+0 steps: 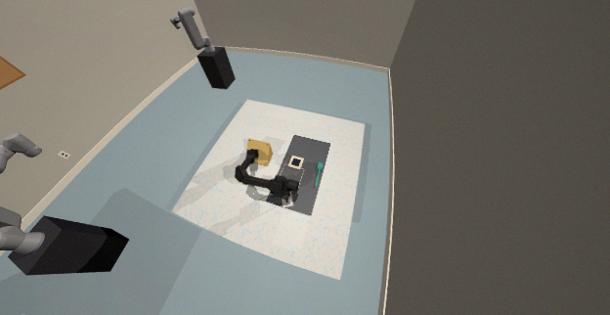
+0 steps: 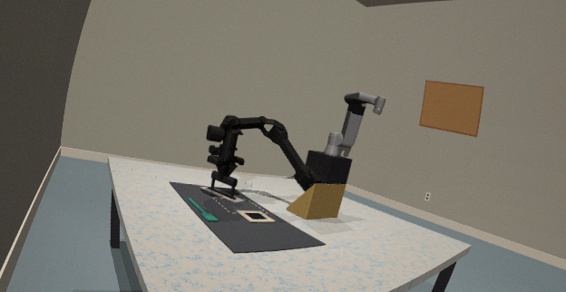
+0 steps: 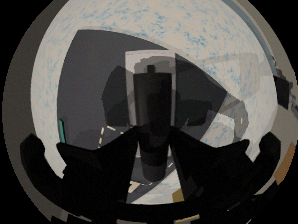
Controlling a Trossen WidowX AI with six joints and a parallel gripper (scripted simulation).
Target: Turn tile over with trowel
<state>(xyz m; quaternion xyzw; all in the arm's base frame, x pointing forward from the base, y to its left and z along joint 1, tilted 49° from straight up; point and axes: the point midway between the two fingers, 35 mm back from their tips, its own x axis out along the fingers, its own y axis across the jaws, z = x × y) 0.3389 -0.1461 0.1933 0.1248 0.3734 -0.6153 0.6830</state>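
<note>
My gripper tip is now 23 cm to the right of the green trowel, 20 cm short of it and 6 cm above it. Round my gripper tip: square tile 27 cm to the left, 6 cm below; dark mat 22 cm to the left, 8 cm below, 6 cm ahead.
</note>
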